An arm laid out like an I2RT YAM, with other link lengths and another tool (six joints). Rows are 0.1 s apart.
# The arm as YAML. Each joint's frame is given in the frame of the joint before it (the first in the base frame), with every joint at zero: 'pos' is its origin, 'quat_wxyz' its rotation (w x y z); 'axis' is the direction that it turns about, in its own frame. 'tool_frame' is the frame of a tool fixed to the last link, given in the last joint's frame.
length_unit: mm
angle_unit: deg
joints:
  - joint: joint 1
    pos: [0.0, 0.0, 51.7]
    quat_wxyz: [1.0, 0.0, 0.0, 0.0]
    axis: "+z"
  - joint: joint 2
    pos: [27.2, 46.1, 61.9]
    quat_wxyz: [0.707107, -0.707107, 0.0, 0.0]
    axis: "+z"
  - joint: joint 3
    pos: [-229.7, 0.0, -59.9]
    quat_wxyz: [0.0, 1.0, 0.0, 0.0]
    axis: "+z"
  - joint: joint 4
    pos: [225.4, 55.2, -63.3]
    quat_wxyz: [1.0, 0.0, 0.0, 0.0]
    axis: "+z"
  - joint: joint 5
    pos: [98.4, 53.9, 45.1]
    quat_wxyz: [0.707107, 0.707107, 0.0, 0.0]
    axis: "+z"
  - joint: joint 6
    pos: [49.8, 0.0, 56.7]
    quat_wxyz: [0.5, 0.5, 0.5, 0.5]
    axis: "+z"
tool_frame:
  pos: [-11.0, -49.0, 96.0]
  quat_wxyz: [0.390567, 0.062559, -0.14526, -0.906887]
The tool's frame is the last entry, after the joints.
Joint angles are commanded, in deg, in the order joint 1, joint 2, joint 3, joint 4, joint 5, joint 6. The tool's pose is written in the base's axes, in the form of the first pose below.
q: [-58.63, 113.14, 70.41, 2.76, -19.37, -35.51]
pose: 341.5 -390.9 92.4 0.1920 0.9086 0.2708 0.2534
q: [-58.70, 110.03, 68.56, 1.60, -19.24, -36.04]
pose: 336.3 -383.5 101.4 0.1949 0.9080 0.2735 0.2505
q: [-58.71, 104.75, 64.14, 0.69, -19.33, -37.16]
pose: 326.8 -366.6 110.3 0.1974 0.9061 0.2816 0.2464
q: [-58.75, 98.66, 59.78, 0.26, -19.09, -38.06]
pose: 317.0 -351.1 125.3 0.2112 0.9019 0.2876 0.2436
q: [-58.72, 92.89, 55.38, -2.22, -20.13, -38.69]
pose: 306.6 -328.6 129.8 0.2010 0.9010 0.2958 0.2456
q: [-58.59, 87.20, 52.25, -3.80, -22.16, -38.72]
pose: 301.0 -309.2 144.6 0.2028 0.8926 0.3069 0.2606
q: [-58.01, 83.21, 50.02, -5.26, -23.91, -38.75]
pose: 299.2 -291.4 152.7 0.1989 0.8853 0.3195 0.2732
